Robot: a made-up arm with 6 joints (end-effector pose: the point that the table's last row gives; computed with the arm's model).
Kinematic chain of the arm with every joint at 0, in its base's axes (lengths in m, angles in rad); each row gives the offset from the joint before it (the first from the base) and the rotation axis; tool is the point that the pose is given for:
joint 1: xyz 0 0 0.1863 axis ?
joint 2: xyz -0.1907 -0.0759 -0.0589 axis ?
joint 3: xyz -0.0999 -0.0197 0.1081 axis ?
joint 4: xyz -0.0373 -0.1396 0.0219 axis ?
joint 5: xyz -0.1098 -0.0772 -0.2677 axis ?
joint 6: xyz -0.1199 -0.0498 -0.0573 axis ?
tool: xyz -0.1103 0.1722 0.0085
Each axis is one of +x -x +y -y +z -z.
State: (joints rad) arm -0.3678 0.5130 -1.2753 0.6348 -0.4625 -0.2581
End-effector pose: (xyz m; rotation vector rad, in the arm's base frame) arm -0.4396 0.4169 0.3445 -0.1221 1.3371 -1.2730
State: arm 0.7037 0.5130 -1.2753 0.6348 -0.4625 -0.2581
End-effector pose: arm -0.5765 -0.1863 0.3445 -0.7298 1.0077 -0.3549
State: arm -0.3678 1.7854 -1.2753 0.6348 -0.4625 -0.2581
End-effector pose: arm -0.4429 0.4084 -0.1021 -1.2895 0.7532 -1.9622
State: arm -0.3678 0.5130 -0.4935 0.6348 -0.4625 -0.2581
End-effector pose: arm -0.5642 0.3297 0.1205 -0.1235 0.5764 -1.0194
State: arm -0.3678 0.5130 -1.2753 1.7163 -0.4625 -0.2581
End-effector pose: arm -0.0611 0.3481 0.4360 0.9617 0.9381 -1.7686
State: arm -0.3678 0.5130 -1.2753 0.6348 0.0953 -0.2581
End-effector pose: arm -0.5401 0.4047 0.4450 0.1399 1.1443 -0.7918
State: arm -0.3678 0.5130 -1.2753 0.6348 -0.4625 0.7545
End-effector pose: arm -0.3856 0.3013 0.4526 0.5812 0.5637 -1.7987
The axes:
joint 1: +z
joint 2: -x
joint 3: -y
joint 4: +x
joint 5: +z
joint 6: +x

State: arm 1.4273 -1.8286 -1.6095 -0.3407 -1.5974 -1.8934
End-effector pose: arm 0.2684 -0.8207 -0.1365 -1.9067 -0.5828 2.2217
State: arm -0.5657 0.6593 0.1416 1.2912 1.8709 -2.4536
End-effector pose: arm -0.1562 0.0408 -0.1598 -1.7245 -1.8207 -0.2033
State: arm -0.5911 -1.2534 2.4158 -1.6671 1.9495 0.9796
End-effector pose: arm -0.3517 0.2741 -0.2304 0.6321 -0.4337 -0.9911
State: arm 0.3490 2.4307 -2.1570 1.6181 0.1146 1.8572
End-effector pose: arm -0.3093 0.1509 -0.2676 0.9783 -1.9083 -0.1893
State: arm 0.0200 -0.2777 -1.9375 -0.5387 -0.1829 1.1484
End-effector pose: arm -0.2488 -0.4691 0.5295 0.4513 1.8231 -0.3967
